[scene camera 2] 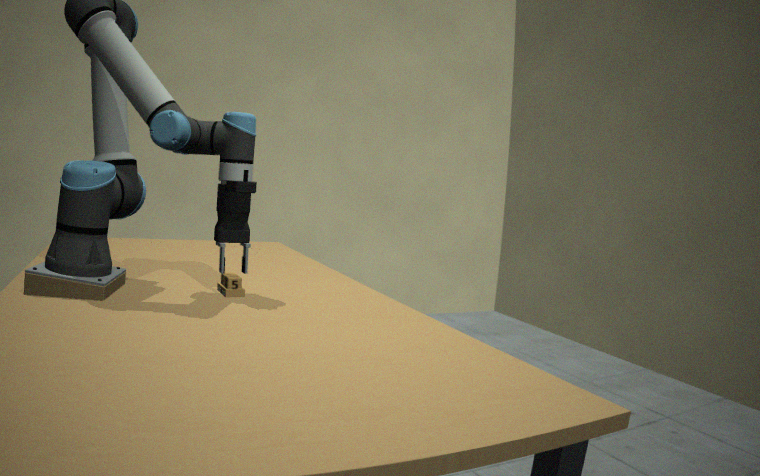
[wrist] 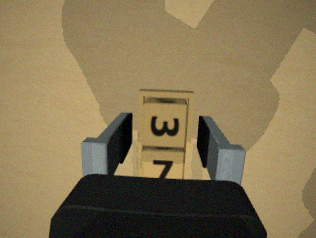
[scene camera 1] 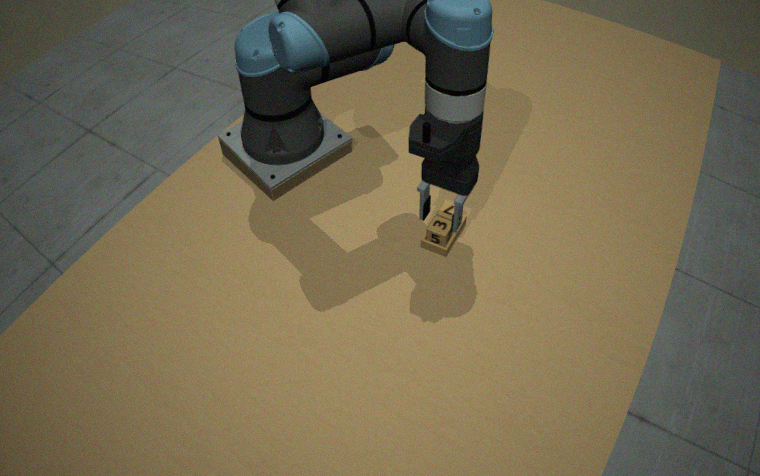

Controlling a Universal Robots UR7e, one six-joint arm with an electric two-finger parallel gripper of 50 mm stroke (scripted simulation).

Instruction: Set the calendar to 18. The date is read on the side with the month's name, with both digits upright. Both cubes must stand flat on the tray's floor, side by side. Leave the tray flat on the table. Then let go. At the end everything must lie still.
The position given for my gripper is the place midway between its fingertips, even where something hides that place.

In view: my gripper [scene camera 1: 440,221], a wooden cube [wrist: 157,162], a wooden cube [wrist: 164,122] and a wooden tray [wrist: 143,94].
My gripper shows as well in scene camera 2 [scene camera 2: 233,272] and in the wrist view [wrist: 165,130].
